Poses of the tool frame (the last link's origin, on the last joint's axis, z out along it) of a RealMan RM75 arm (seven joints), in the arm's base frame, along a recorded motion.
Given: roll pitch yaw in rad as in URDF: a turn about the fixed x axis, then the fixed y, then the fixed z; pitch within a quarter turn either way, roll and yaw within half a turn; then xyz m.
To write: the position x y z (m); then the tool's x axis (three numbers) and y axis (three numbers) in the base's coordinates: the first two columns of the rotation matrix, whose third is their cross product. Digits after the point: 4 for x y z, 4 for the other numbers.
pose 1, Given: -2.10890 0.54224 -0.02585 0.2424 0.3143 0.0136
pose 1, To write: 0.2424 0.3143 0.0136 0.8563 -0.0221 -0.5161 -0.4562 -0.5009 -0.7355
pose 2, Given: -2.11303 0.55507 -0.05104 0.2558 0.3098 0.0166
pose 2, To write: 0.2558 0.3098 0.0166 0.8488 -0.0434 -0.5270 -0.4771 -0.4923 -0.7280
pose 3, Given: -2.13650 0.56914 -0.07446 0.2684 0.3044 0.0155
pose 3, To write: 0.2684 0.3044 0.0155 0.8400 -0.0627 -0.5389 -0.4936 -0.5007 -0.7111
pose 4, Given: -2.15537 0.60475 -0.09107 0.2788 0.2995 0.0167
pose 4, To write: 0.2788 0.2995 0.0167 0.8192 -0.0748 -0.5686 -0.5224 -0.5064 -0.6860
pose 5, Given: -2.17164 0.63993 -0.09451 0.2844 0.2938 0.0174
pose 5, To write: 0.2844 0.2938 0.0174 0.7986 -0.0757 -0.5971 -0.5437 -0.5163 -0.6617
